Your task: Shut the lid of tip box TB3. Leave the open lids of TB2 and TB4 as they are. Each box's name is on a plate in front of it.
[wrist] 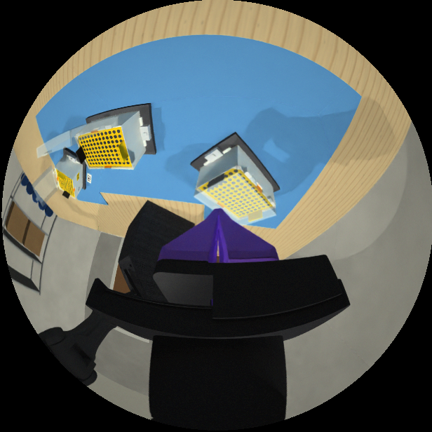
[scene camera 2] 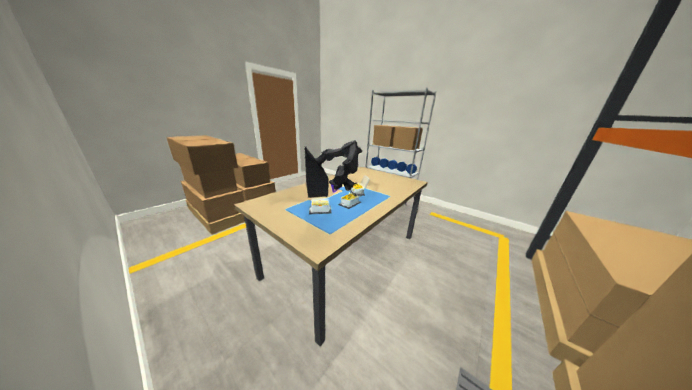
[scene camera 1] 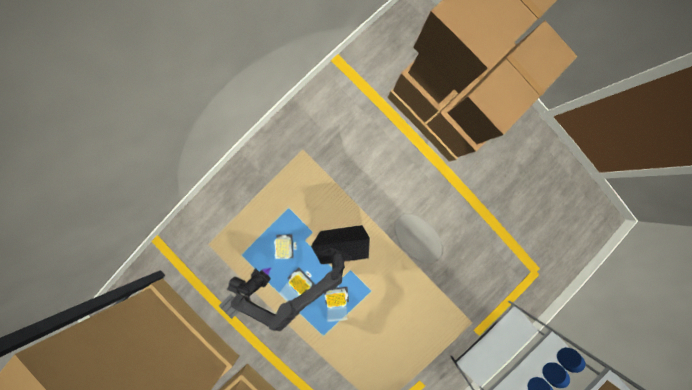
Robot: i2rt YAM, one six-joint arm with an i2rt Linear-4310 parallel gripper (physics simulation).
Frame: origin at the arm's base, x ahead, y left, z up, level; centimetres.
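Seen in the pictures: gripper, fingertip midpoint: (scene camera 2: pixel 333 192) (scene camera 1: pixel 270 268); arm's base, origin of the base link: (scene camera 2: pixel 317 162) (scene camera 1: pixel 337 254).
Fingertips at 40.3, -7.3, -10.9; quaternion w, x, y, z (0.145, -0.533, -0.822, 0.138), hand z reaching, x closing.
Pixels of each thing's top centre, then the offset from my fingertips to it, as dx, dy, dz. "spot": a spot on its surface instead. Level surfaces: height alone.
- second tip box, surface spot: (scene camera 2: pixel 350 200) spot: -0.1, +14.7, -9.1
- third tip box, surface spot: (scene camera 2: pixel 357 190) spot: +1.8, +19.1, -1.3
- blue mat, its level: dz -15.6
- wooden table, its level: dz -15.9
A tip box (scene camera 1: pixel 283 247) (scene camera 2: pixel 320 206) (wrist: pixel 252 165) near my gripper has its clear lid (wrist: pixel 240 192) lying down over the yellow tip rack. A second tip box (scene camera 1: pixel 300 283) (scene camera 2: pixel 349 201) (wrist: pixel 131 132) has its lid (scene camera 1: pixel 289 292) (wrist: pixel 57 142) swung open. A third tip box (scene camera 1: pixel 336 299) (scene camera 2: pixel 357 190) (wrist: pixel 75 172) also has its lid (scene camera 1: pixel 337 314) (scene camera 2: pixel 366 181) open. The name plates are too small to read, so I cannot tell which is TB3. My gripper (scene camera 1: pixel 267 271) (scene camera 2: pixel 333 188) (wrist: pixel 217 214) is shut and empty, its purple fingertips beside the closed box's hinge side, apparently above the mat.
The boxes stand on a blue mat (scene camera 1: pixel 320 325) (scene camera 2: pixel 330 225) (wrist: pixel 200 65) on a wooden table (scene camera 1: pixel 415 320) (scene camera 2: pixel 280 227). A black block (scene camera 1: pixel 350 243) (scene camera 2: pixel 316 175) stands by the arm's base. A wire shelf (scene camera 2: pixel 398 93) and stacked cartons (scene camera 2: pixel 215 190) stand beyond the table.
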